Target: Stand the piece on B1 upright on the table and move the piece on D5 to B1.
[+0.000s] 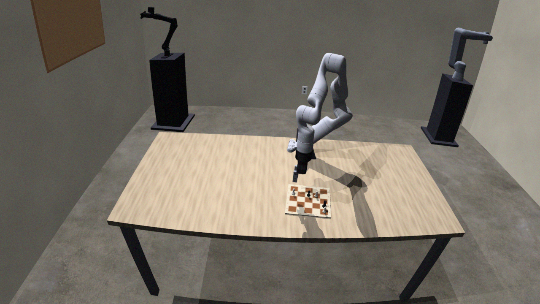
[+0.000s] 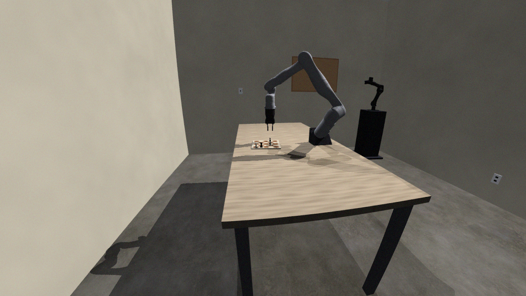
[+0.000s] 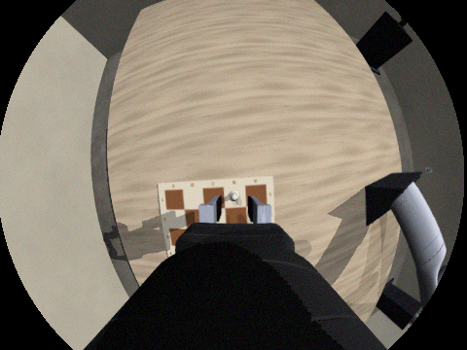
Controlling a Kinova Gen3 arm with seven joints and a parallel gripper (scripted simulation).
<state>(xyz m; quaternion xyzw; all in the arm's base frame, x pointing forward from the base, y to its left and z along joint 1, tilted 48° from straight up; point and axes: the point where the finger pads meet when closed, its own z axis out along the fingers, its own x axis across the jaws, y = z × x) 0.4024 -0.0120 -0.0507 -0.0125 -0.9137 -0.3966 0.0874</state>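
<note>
Right now the chessboard is 11 cm below my hand, 8 cm to the left of it and 4 cm ahead of it.
</note>
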